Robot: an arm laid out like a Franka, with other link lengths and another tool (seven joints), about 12 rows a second.
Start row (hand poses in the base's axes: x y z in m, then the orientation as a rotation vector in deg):
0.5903 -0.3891 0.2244 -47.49 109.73 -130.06
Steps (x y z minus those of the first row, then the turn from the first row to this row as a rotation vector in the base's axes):
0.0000 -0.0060 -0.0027 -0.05 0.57 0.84
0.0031 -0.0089 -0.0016 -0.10 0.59 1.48
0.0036 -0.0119 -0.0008 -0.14 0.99 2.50
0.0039 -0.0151 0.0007 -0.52 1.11 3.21
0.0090 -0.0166 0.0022 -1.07 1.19 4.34
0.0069 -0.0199 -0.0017 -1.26 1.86 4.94
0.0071 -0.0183 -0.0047 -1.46 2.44 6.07
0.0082 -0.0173 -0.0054 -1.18 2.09 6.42
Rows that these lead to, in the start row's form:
0.5903 -0.3951 0.2217 -48.88 109.20 -129.65
0.5934 -0.3980 0.2228 -49.39 108.61 -129.35
0.5939 -0.4010 0.2236 -50.68 107.86 -128.81
0.5942 -0.4042 0.2251 -51.40 106.93 -128.83
0.5993 -0.4057 0.2266 -52.39 105.45 -128.79
0.5972 -0.4090 0.2227 -53.71 105.00 -128.65
0.5974 -0.4074 0.2197 -55.29 104.05 -128.19
0.5985 -0.4064 0.2190 -55.05 103.89 -127.67

